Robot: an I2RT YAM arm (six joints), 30 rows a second.
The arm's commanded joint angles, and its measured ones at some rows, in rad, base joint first. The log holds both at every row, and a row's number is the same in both.
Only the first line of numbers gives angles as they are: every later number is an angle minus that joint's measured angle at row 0.
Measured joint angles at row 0: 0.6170 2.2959 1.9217 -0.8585 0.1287 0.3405
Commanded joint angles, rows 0 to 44: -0.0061 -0.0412 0.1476 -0.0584 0.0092 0.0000; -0.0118 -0.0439 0.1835 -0.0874 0.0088 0.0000; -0.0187 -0.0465 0.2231 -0.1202 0.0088 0.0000; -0.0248 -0.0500 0.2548 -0.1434 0.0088 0.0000; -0.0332 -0.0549 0.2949 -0.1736 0.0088 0.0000; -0.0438 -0.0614 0.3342 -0.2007 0.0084 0.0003; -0.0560 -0.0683 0.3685 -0.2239 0.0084 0.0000; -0.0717 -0.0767 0.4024 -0.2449 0.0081 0.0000; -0.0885 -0.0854 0.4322 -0.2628 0.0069 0.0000; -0.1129 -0.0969 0.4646 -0.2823 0.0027 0.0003; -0.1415 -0.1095 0.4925 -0.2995 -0.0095 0.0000; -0.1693 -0.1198 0.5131 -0.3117 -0.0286 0.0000; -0.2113 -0.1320 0.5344 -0.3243 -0.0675 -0.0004; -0.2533 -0.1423 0.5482 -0.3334 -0.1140 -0.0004; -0.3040 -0.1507 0.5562 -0.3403 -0.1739 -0.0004; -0.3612 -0.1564 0.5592 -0.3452 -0.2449 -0.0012; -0.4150 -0.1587 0.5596 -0.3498 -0.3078 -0.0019; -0.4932 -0.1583 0.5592 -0.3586 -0.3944 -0.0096; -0.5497 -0.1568 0.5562 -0.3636 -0.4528 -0.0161; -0.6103 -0.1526 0.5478 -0.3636 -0.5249 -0.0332; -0.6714 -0.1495 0.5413 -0.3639 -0.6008 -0.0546; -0.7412 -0.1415 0.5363 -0.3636 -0.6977 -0.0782; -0.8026 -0.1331 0.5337 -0.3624 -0.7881 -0.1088; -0.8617 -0.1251 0.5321 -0.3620 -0.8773 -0.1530; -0.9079 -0.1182 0.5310 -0.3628 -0.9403 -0.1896; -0.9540 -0.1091 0.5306 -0.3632 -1.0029 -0.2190; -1.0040 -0.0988 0.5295 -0.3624 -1.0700 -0.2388; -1.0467 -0.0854 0.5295 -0.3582 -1.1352 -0.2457; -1.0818 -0.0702 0.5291 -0.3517 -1.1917 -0.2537; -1.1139 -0.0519 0.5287 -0.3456 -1.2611 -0.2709; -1.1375 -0.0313 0.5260 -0.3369 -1.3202 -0.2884; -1.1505 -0.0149 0.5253 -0.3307 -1.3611 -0.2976; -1.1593 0.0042 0.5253 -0.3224 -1.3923 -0.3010; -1.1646 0.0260 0.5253 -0.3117 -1.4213 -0.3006; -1.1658 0.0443 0.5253 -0.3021 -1.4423 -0.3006; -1.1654 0.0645 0.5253 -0.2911 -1.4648 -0.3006; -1.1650 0.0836 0.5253 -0.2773 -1.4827 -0.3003; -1.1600 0.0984 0.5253 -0.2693 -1.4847 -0.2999; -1.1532 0.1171 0.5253 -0.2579 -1.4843 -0.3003; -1.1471 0.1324 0.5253 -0.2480 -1.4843 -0.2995; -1.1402 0.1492 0.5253 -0.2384 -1.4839 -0.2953; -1.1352 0.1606 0.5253 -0.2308 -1.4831 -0.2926; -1.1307 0.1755 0.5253 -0.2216 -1.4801 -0.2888; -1.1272 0.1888 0.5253 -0.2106 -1.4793 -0.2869; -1.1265 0.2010 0.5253 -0.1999 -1.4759 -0.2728
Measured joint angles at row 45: -1.1368 0.1778 0.5241 -0.2194 -1.4225 -0.2766
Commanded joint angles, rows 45 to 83: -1.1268 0.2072 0.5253 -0.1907 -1.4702 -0.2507; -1.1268 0.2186 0.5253 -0.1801 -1.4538 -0.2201; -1.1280 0.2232 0.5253 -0.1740 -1.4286 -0.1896; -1.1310 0.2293 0.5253 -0.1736 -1.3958 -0.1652; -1.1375 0.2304 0.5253 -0.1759 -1.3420 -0.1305; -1.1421 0.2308 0.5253 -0.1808 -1.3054 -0.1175; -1.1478 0.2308 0.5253 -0.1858 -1.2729 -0.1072; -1.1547 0.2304 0.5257 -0.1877 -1.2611 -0.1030; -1.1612 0.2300 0.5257 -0.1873 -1.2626 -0.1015; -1.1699 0.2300 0.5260 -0.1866 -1.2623 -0.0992; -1.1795 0.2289 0.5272 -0.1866 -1.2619 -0.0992; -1.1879 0.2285 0.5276 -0.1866 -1.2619 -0.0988; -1.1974 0.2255 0.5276 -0.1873 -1.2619 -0.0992; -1.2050 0.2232 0.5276 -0.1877 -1.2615 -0.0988; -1.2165 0.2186 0.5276 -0.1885 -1.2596 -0.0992; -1.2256 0.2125 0.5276 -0.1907 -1.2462 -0.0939; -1.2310 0.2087 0.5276 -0.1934 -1.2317 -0.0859; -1.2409 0.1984 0.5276 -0.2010 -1.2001 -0.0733; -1.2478 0.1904 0.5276 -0.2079 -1.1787 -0.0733; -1.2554 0.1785 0.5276 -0.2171 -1.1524 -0.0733; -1.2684 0.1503 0.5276 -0.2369 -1.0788 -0.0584; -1.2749 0.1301 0.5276 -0.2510 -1.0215 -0.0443; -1.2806 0.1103 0.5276 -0.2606 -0.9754 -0.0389; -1.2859 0.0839 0.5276 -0.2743 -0.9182 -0.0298; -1.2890 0.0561 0.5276 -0.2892 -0.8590 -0.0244; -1.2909 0.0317 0.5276 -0.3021 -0.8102 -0.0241; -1.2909 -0.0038 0.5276 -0.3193 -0.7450 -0.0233; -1.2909 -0.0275 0.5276 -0.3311 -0.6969 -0.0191; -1.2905 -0.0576 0.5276 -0.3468 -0.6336 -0.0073; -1.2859 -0.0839 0.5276 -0.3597 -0.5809 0.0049; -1.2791 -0.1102 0.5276 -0.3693 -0.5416 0.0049; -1.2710 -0.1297 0.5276 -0.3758 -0.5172 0.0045; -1.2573 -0.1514 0.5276 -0.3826 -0.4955 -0.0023; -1.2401 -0.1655 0.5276 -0.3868 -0.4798 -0.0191; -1.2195 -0.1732 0.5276 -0.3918 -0.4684 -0.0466; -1.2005 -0.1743 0.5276 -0.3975 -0.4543 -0.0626; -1.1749 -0.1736 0.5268 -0.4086 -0.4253 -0.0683; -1.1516 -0.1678 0.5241 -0.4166 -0.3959 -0.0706; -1.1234 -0.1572 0.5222 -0.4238 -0.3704 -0.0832
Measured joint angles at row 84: -1.2119 -0.1915 0.5287 -0.4051 -0.5092 -0.0382
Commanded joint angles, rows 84 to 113: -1.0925 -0.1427 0.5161 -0.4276 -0.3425 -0.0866; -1.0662 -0.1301 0.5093 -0.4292 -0.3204 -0.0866; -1.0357 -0.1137 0.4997 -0.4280 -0.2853 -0.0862; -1.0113 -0.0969 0.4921 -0.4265 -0.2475 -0.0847; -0.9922 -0.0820 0.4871 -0.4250 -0.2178 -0.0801; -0.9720 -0.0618 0.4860 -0.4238 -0.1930 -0.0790; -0.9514 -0.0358 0.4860 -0.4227 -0.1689 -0.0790; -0.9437 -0.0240 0.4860 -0.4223 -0.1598 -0.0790; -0.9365 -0.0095 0.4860 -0.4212 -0.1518 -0.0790; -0.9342 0.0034 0.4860 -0.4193 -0.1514 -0.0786; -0.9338 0.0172 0.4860 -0.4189 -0.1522 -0.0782; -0.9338 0.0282 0.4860 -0.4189 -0.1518 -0.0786; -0.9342 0.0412 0.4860 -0.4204 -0.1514 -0.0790; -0.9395 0.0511 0.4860 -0.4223 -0.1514 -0.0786; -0.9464 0.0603 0.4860 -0.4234 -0.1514 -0.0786; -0.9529 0.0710 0.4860 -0.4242 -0.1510 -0.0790; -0.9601 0.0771 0.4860 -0.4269 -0.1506 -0.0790; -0.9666 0.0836 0.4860 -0.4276 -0.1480 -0.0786; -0.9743 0.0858 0.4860 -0.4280 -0.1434 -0.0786; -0.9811 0.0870 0.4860 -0.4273 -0.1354 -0.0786; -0.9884 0.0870 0.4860 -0.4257 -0.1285 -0.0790; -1.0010 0.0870 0.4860 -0.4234 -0.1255 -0.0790; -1.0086 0.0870 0.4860 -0.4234 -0.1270 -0.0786; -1.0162 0.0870 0.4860 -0.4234 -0.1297 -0.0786; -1.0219 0.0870 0.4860 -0.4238 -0.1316 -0.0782; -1.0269 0.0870 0.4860 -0.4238 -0.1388 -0.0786; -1.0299 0.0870 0.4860 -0.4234 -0.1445 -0.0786; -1.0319 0.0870 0.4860 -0.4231 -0.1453 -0.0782; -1.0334 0.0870 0.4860 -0.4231 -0.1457 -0.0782; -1.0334 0.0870 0.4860 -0.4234 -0.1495 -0.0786
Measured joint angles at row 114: -1.0307 0.0767 0.4772 -0.4273 -0.1468 -0.0794
